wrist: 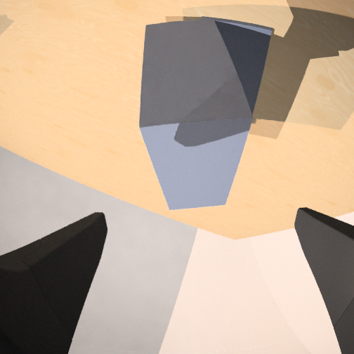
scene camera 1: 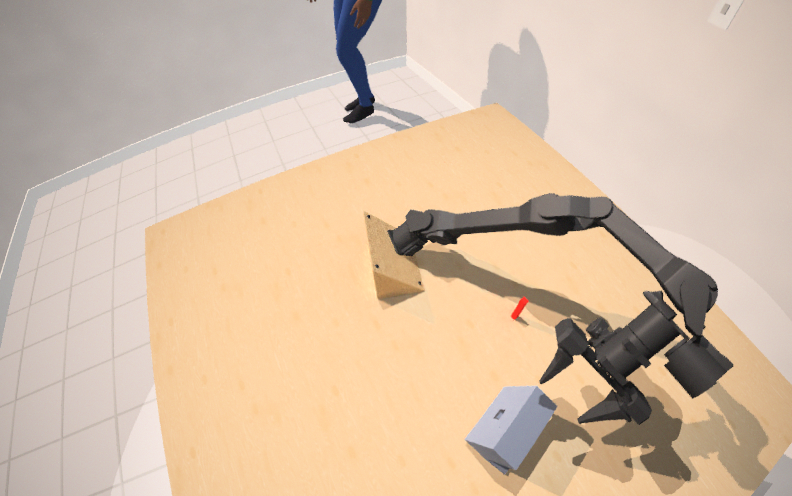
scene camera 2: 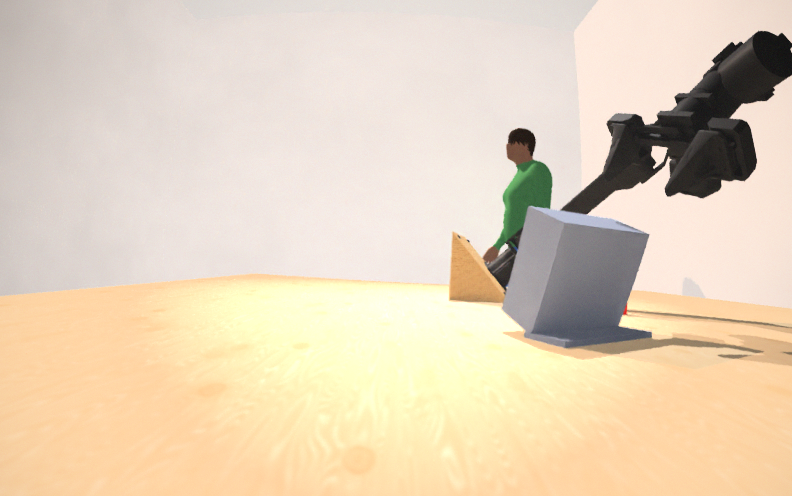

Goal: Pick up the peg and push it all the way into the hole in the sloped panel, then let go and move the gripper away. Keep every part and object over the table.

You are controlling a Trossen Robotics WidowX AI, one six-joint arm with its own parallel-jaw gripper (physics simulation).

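Places are measured from the arm's base along level axes (x ahead, y left, z up), in metres.
Where they show: gripper, between the fingertips: [scene camera 1: 559, 402] [scene camera 2: 633, 185]; arm's base, origin of its link: [scene camera 1: 400, 243] [scene camera 2: 495, 276].
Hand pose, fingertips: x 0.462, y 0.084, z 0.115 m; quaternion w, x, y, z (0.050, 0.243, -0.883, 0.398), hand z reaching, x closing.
Things, the pixels of their top centre, and the offset from my fingertips. "pt": a spot on its surface instead. Level surfaces: height alone.
- red peg, centre of its top: [scene camera 1: 524, 300] 0.203 m back, 0.086 m left, 0.078 m down
- block with the sloped panel, centre of its top: [scene camera 2: 583, 212] [scene camera 1: 522, 420] 0.002 m back, 0.058 m right, 0.032 m down
- small rectangular hole, a spot on its surface: [scene camera 1: 499, 414] pt 0.030 m back, 0.069 m right, 0.092 m down
- table, height of its surface: 0.158 m down
The red peg [scene camera 1: 519, 308] appears to stand upright on the table; in scene camera 2 a red sliver of the peg [scene camera 2: 625, 309] shows behind the blue-grey block. This block with the sloped panel [scene camera 1: 512, 403] [scene camera 2: 590, 274] [wrist: 192, 172] has a small rectangular hole [scene camera 1: 499, 414] in its tilted face. The hole does not show in scene camera 2 or the wrist view. My gripper [scene camera 1: 561, 401] [scene camera 2: 638, 185] [wrist: 203, 221] is open and empty, raised above the table near the block's right side in scene camera 1. The peg does not show in the wrist view.
The arm's base is mounted on a wooden wedge [scene camera 1: 388, 265] [scene camera 2: 467, 280] on the table [scene camera 1: 263, 350] [scene camera 2: 233, 362] [wrist: 60, 100]. The forearm spans above the peg's side of the table. A person [scene camera 1: 353, 55] [scene camera 2: 528, 186] stands beyond the table edge.
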